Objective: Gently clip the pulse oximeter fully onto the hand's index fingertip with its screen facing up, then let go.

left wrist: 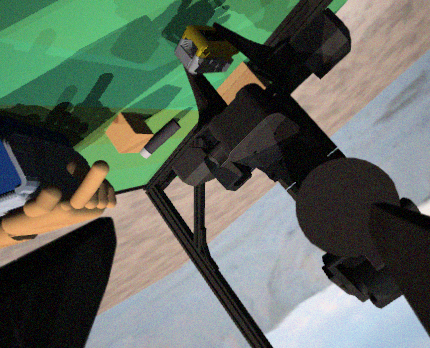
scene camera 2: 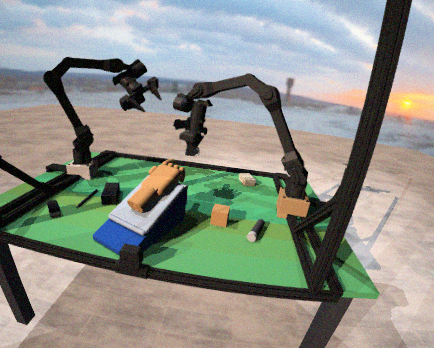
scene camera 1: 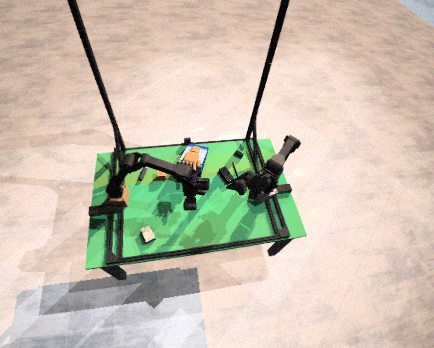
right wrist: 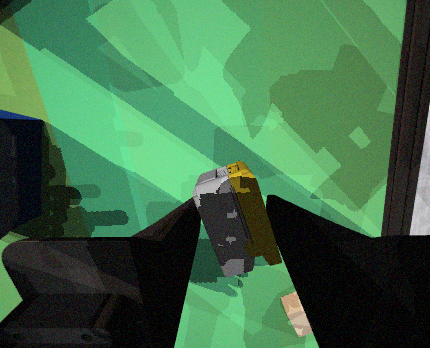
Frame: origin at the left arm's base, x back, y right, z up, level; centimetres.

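Seen in the pictures: left gripper, fingertip midpoint: [left wrist: 242,223] [scene camera 2: 153,105] [scene camera 1: 229,184]; right gripper, fingertip midpoint: [left wrist: 199,42] [scene camera 2: 190,153] [scene camera 1: 191,200] [right wrist: 233,202]; left arm's base, link origin: [scene camera 2: 82,162]; right arm's base, link origin: [scene camera 2: 294,194] [scene camera 1: 116,192].
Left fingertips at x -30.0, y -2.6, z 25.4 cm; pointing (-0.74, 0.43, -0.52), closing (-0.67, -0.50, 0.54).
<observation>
Offsets run from my left fingertips to a thing's top centre.
The pulse oximeter @(dx -17.2, dy +6.7, dz -14.9 cm) [left wrist: 207,50] [right wrist: 227,215], grey on one side and yellow on the other, is between the fingers of my right gripper [scene camera 1: 190,204] [scene camera 2: 191,151] [right wrist: 233,202], which is shut on it and holds it above the table. The screen is not clearly seen. The orange hand [scene camera 1: 192,154] [scene camera 2: 160,182] [left wrist: 50,217] lies on a sloped blue and grey stand [scene camera 2: 125,222], its fingers at the raised end, apart from the oximeter. Which finger is the index is hard to tell. My left gripper [scene camera 2: 151,104] is open and empty, high above the table, left of the right gripper in scene camera 2.
An orange block @(dx -26.4, dy +35.0, dz -26.2 cm) [scene camera 2: 220,215] [left wrist: 127,135] and a dark cylinder with a pale end @(dx -37.0, dy +40.9, dz -28.5 cm) [scene camera 2: 256,230] [left wrist: 162,137] lie right of the stand. A pale block @(dx -43.6, dy +0.9, dz -28.2 cm) [scene camera 1: 147,233] [scene camera 2: 247,179] lies farther back. A black box @(dx +11.8, dy +21.8, dz -27.7 cm) [scene camera 2: 110,193], thin stick @(dx +19.8, dy +24.5, dz -30.3 cm) [scene camera 2: 87,198] and small black block @(dx +26.8, dy +34.5, dz -28.0 cm) [scene camera 2: 54,208] lie left.
</observation>
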